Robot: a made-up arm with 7 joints.
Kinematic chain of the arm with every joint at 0, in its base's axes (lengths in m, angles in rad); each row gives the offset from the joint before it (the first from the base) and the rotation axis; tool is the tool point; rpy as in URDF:
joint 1: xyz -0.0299 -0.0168 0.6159 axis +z
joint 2: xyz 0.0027 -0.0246 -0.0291 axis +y
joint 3: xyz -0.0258 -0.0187 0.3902 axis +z
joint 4: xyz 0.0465 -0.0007 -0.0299 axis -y
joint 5: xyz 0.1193 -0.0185 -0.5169 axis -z
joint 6: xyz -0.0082 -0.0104 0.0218 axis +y
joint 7: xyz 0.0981 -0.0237 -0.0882 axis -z
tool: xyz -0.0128 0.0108 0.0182 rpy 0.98 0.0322 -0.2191
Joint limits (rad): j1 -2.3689..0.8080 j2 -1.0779..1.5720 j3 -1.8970..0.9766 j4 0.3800..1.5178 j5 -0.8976..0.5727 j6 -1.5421..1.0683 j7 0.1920..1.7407
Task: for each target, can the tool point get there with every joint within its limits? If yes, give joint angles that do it. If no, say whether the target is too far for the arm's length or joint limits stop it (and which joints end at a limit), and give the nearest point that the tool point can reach.
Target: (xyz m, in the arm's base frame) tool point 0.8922 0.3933 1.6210
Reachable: no: too far | nearest point 0.5141 0.2033 1.1781 | short by 0.613 m
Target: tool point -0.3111 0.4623 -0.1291
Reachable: no: joint limits stop it (at a limit: joint 1, joint 2, joint 5, joint 7) | nearest point -0.1479 0.3941 0.0827 | short by 0.276 m
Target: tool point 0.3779 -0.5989 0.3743
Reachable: yes | joints -0.1220 1.2949 -1.0081 1.2290 -0.7296 -0.4584 1.4083
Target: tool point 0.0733 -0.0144 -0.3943
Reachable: no: joint limits stop it (at a limit: joint 2, joint 5, joint 7) | nearest point 0.1663 -0.0122 -0.0535 | short by 0.353 m
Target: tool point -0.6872 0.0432 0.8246
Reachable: yes | joints -1.6890 -0.4234 -1.3664 0.9966 -0.6241 0.0860 0.3845
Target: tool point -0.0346 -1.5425 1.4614
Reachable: no: too far | nearest point -0.0323 -0.7801 1.0229 | short by 0.880 m
